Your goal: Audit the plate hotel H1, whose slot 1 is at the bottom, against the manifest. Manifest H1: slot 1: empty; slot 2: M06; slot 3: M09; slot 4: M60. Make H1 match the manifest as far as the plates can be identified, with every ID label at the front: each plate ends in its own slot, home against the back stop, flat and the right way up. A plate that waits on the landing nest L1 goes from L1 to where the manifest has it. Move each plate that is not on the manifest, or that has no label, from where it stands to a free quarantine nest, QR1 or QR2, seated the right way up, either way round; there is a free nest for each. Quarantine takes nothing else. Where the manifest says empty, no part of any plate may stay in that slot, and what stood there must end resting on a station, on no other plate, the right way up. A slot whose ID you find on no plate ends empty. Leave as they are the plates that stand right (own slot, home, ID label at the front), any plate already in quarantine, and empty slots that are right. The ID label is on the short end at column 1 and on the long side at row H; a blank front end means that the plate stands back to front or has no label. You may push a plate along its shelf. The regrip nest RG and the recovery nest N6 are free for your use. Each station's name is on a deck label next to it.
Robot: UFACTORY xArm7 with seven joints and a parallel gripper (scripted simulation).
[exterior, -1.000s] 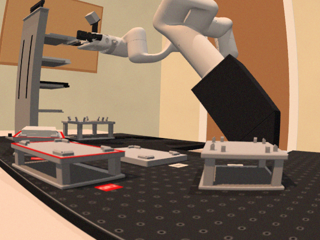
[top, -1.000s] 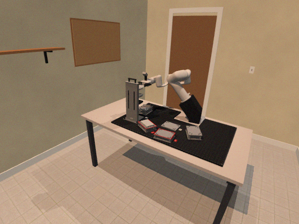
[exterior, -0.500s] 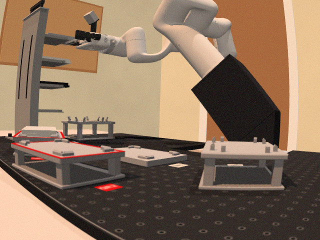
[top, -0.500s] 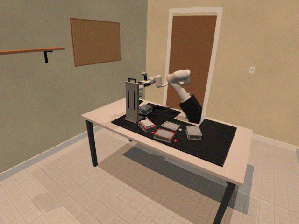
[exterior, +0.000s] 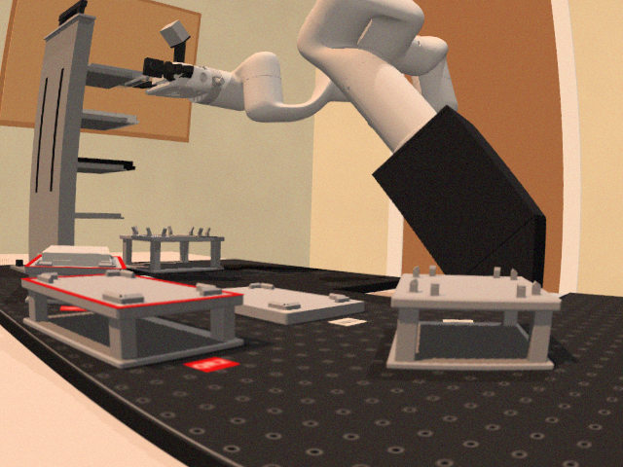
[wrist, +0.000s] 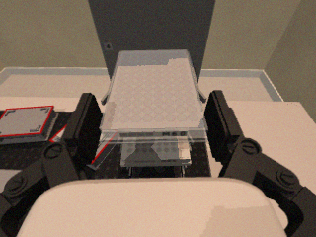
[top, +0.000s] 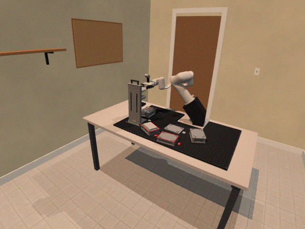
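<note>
Right now the clear plate is 5 cm ahead of my hand, 2 cm below it and 1 cm to the left of it. The rest, counted from my hand: hotel tower: 15 cm below, 15 cm ahead, 2 cm to the left; black plate: 17 cm below, 7 cm ahead, 1 cm to the left; H1 deck label: 35 cm below, 10 cm to the left.
</note>
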